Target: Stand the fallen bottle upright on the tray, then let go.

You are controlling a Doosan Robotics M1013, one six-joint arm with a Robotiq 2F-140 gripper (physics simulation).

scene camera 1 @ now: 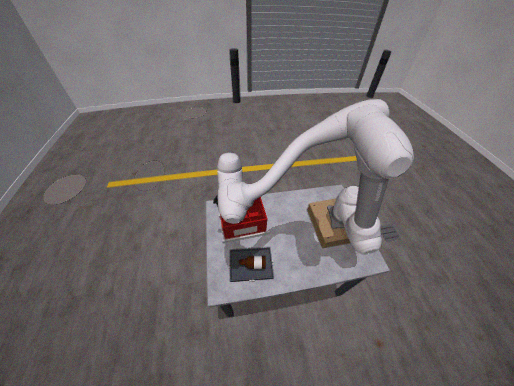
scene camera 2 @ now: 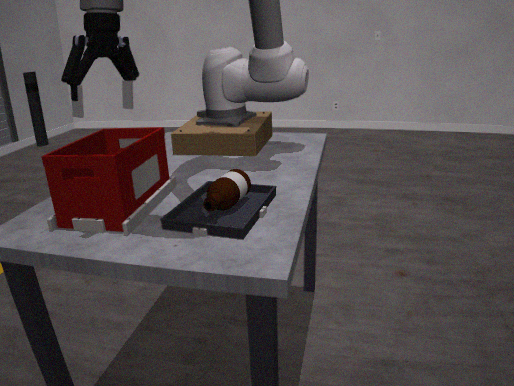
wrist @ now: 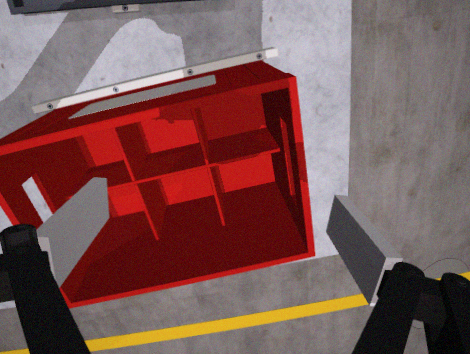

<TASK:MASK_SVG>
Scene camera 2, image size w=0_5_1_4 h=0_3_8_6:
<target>my gripper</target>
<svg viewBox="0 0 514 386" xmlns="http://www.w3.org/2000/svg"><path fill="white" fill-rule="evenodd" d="M85 13L84 30L86 31L86 36L73 36L72 49L61 78L62 82L66 82L71 86L72 116L84 118L82 85L80 84L94 60L98 57L108 57L124 79L122 80L123 108L133 109L133 81L136 80L136 77L139 77L139 72L129 47L129 38L118 37L117 35L120 31L120 16L114 13Z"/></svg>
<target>brown bottle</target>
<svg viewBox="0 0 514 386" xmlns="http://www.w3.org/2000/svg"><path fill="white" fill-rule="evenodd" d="M249 176L240 169L232 169L211 183L207 190L207 198L205 198L203 203L205 210L215 211L216 209L228 210L232 208L250 191L251 181Z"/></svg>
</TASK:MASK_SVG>
